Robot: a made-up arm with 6 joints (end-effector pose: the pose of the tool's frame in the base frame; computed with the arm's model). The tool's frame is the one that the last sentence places.
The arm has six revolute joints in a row. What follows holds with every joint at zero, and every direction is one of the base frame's. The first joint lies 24 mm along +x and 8 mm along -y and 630 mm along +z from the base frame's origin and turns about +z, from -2.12 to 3.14 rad. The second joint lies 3 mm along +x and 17 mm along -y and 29 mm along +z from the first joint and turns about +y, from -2.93 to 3.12 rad. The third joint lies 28 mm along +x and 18 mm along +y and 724 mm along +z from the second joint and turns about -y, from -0.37 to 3.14 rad. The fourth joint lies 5 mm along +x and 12 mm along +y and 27 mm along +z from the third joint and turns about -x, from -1.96 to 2.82 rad. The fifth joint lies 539 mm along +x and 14 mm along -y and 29 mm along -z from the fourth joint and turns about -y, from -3.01 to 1.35 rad. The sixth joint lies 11 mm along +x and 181 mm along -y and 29 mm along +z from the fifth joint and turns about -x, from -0.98 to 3.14 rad. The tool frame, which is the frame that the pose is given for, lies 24 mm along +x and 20 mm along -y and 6 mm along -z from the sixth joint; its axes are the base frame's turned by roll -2.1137, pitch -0.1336 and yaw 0.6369 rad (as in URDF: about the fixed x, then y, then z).
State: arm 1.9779 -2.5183 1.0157 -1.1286 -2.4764 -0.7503
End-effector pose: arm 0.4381 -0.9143 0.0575 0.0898 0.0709 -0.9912 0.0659
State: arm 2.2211 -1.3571 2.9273 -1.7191 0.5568 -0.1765
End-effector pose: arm 0.6599 -0.9075 0.4042 0.3705 -0.7633 -0.1244 0.5145
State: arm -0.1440 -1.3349 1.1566 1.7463 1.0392 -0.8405
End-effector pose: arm -1.2268 0.2287 1.0098 0.6645 0.5282 0.1525 0.5062
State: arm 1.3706 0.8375 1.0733 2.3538 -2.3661 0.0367
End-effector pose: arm 0.1156 1.0212 1.4708 0.0905 -0.9329 0.3483 0.0128
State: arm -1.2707 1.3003 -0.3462 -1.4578 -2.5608 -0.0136
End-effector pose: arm 0.2174 -0.4451 0.3145 0.6409 0.6840 -0.3384 0.0832
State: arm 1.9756 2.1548 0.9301 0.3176 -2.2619 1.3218
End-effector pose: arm -0.0947 0.8005 -0.2850 0.7075 -0.2090 -0.3631 -0.5691
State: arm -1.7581 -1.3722 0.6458 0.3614 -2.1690 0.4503
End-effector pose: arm -0.0075 0.9836 1.3122 0.3837 -0.6607 0.6080 -0.2160
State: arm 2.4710 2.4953 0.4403 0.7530 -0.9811 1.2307
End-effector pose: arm -0.0838 0.2825 -0.5358 0.9409 -0.2487 -0.1785 -0.1446
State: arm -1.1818 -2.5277 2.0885 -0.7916 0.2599 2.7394
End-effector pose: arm -0.3128 0.4771 -0.4728 0.2361 -0.4798 0.0068 0.8450
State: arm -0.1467 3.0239 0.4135 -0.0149 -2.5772 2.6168
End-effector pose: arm -0.4302 -0.1091 -0.2835 0.5657 0.7120 -0.4140 0.0406
